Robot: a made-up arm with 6 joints.
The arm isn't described. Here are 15 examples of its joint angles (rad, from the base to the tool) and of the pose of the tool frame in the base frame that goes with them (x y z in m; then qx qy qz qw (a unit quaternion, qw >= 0)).
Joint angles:
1: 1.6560 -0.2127 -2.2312 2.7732 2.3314 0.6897
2: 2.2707 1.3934 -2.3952 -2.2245 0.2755 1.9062
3: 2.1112 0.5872 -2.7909 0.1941 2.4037 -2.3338
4: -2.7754 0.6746 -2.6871 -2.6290 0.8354 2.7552
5: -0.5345 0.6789 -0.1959 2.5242 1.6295 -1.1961
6: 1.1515 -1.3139 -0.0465 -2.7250 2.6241 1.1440
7: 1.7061 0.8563 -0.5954 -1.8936 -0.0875 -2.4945
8: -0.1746 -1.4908 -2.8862 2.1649 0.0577 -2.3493
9: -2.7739 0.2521 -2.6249 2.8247 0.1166 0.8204
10: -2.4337 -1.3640 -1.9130 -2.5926 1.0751 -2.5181
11: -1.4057 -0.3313 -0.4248 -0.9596 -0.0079 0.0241
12: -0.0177 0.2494 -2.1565 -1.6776 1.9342 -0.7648
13: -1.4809 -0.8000 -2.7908 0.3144 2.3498 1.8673
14: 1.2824 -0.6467 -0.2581 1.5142 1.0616 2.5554
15: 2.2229 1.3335 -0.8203 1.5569 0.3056 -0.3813
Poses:
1: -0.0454 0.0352 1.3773 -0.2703 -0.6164 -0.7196 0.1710
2: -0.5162 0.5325 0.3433 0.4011 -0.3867 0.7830 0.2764
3: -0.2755 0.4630 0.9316 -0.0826 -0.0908 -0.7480 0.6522
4: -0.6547 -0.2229 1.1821 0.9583 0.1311 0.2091 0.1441
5: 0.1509 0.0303 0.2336 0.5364 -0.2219 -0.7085 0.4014
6: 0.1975 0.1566 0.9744 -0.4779 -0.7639 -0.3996 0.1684
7: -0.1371 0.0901 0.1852 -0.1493 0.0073 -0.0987 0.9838
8: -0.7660 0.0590 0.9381 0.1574 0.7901 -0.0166 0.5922
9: -0.5063 -0.1080 1.2871 -0.4054 0.8550 -0.0051 0.3234
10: 0.3116 0.3292 1.3547 0.4733 0.6790 -0.5420 0.1457
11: 0.1465 -0.4507 0.5352 -0.3407 -0.1474 -0.2151 0.9033
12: 0.4750 -0.2152 1.1021 -0.6425 0.2749 0.0065 0.7152
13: 0.0479 0.1793 1.2837 0.1364 -0.5585 -0.8152 0.0706
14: 0.0643 0.4767 0.5284 -0.2485 0.5179 -0.7369 0.3564
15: 0.0410 0.0200 0.0883 -0.2697 0.1136 0.4443 0.8467
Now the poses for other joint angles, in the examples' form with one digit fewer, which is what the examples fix.
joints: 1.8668 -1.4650 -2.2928 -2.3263 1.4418 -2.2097
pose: 0.302 -0.628 1.084 -0.528 -0.277 0.496 0.631
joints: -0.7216 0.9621 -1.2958 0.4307 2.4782 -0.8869
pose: 0.198 -0.090 0.383 0.764 0.443 0.004 0.468
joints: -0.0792 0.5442 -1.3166 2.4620 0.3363 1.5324
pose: 0.595 -0.117 0.395 -0.419 -0.276 0.790 0.353
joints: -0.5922 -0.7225 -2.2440 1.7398 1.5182 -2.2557
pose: 0.014 0.184 1.417 0.335 0.654 -0.677 0.026
